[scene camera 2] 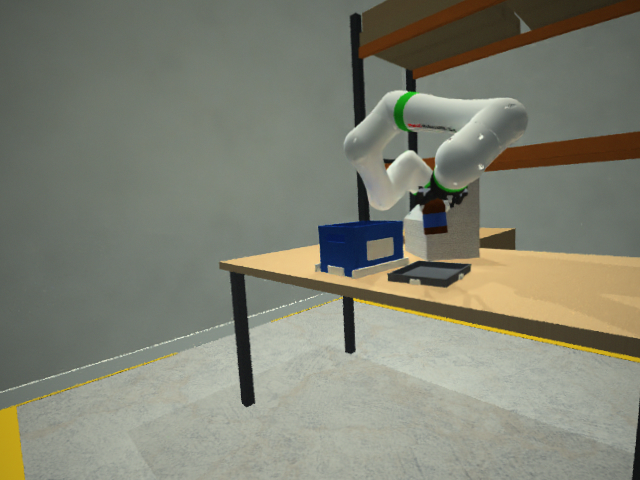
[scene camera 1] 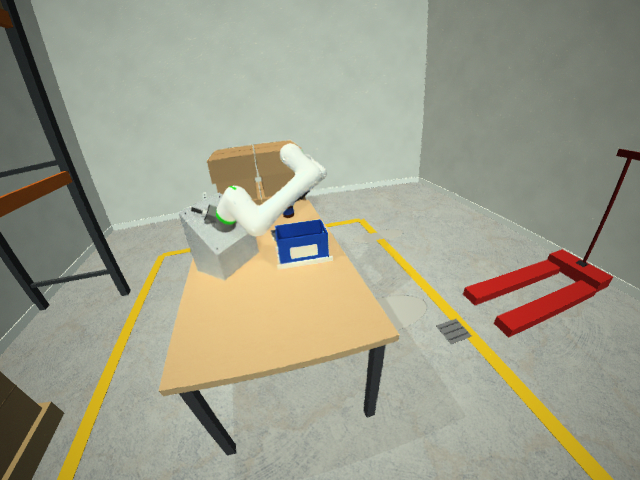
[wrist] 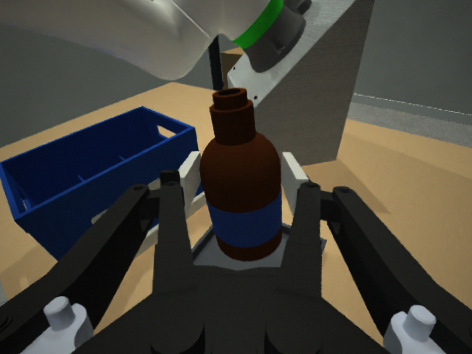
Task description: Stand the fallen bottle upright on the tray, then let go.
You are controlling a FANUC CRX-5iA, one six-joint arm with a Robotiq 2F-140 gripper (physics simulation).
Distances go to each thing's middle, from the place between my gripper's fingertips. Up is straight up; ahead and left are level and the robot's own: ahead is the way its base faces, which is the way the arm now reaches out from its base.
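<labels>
Brown bottle point(wrist: 240, 170): 10 mm ahead of my hand, 10 mm below it.
</labels>
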